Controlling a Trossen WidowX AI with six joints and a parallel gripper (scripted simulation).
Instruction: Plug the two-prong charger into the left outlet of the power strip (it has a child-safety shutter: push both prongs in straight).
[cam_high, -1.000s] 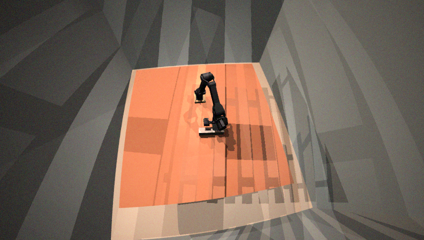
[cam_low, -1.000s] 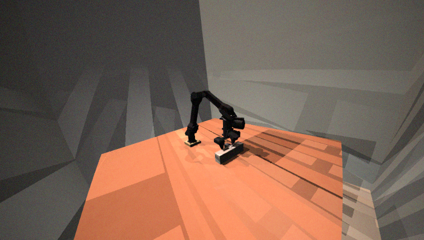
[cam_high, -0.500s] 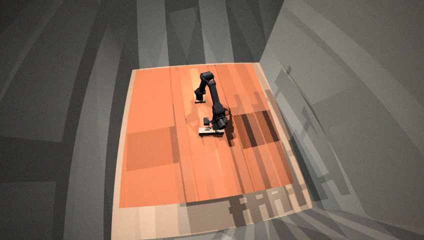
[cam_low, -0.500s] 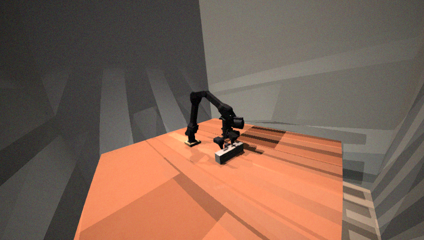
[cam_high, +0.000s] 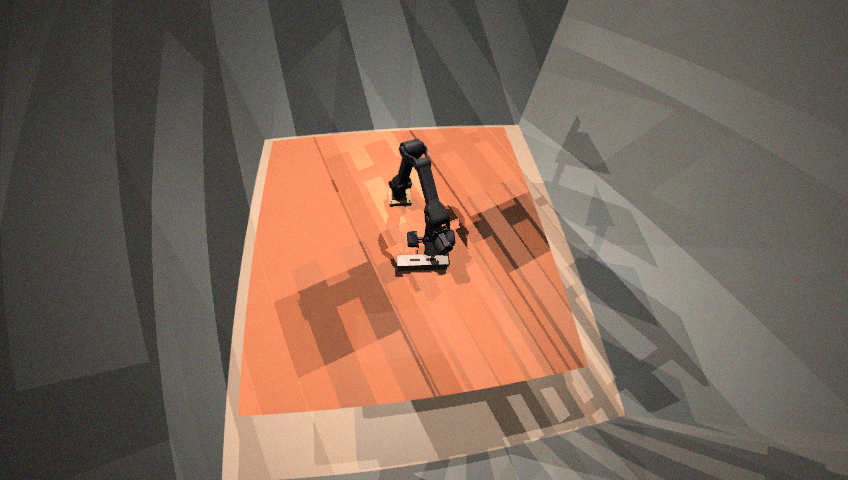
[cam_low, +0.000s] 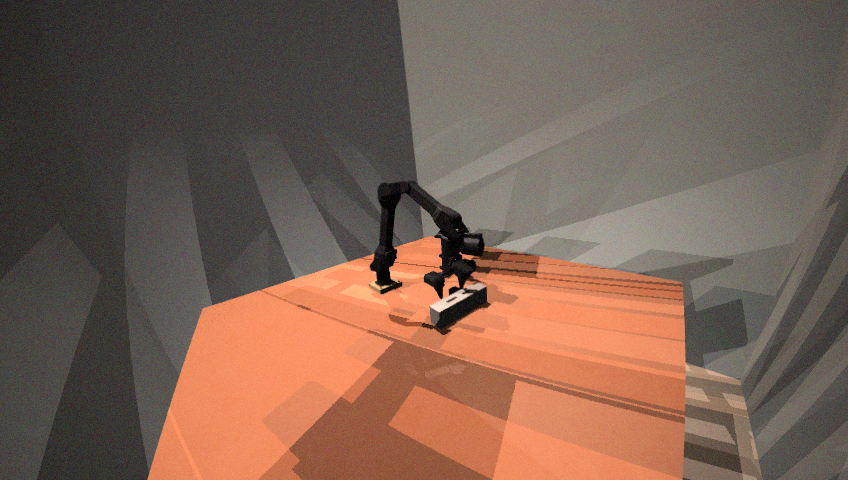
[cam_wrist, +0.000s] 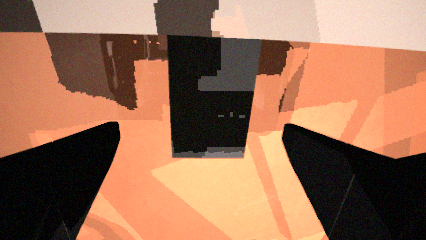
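Now: gripper tip 40 mm short of the black two-prong charger and 10 mm below it.
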